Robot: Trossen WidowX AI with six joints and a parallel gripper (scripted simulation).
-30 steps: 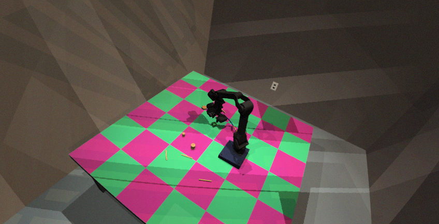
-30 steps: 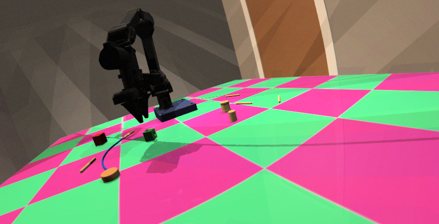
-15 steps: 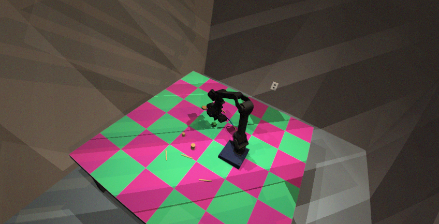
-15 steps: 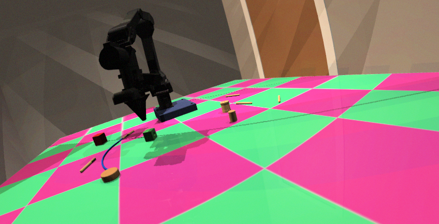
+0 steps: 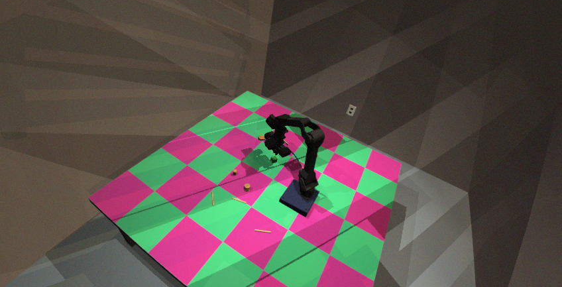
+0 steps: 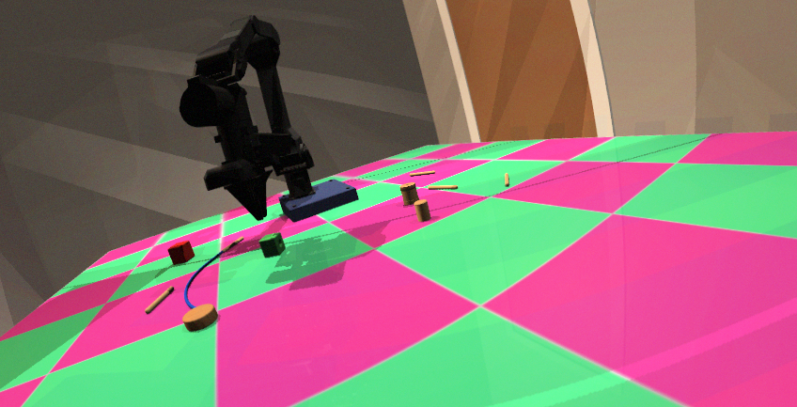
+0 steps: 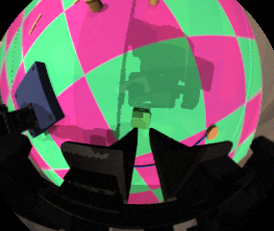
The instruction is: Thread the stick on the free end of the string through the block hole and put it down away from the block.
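Now: the green block 5 cm below my gripper tip. The rest, counted from my gripper tip: red cube: 21 cm to the right, 15 cm behind, 4 cm below; then round wooden button: 18 cm ahead, 9 cm to the right, 5 cm below.
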